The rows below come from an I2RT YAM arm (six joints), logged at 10 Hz.
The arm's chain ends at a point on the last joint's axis. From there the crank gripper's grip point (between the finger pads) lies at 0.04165 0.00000 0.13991 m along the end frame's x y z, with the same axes.
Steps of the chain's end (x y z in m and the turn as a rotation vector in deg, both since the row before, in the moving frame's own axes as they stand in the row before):
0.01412 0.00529 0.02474 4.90 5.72 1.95
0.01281 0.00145 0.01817 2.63 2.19 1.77
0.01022 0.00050 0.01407 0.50 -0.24 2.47
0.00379 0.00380 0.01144 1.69 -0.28 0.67
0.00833 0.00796 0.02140 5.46 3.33 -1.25
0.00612 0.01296 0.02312 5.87 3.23 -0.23
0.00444 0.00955 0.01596 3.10 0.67 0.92
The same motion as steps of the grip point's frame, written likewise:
0.02802 -0.00481 0.01945 4.90 5.72 1.95
0.01820 -0.00356 0.01636 2.63 2.19 1.77
0.00962 0.00106 0.01425 0.50 -0.24 2.47
0.00313 0.00015 0.01159 1.69 -0.28 0.67
0.01622 -0.00622 0.01807 5.46 3.33 -1.25
0.01389 -0.00140 0.01981 5.87 3.23 -0.23
0.00613 0.00268 0.01528 3.10 0.67 0.92

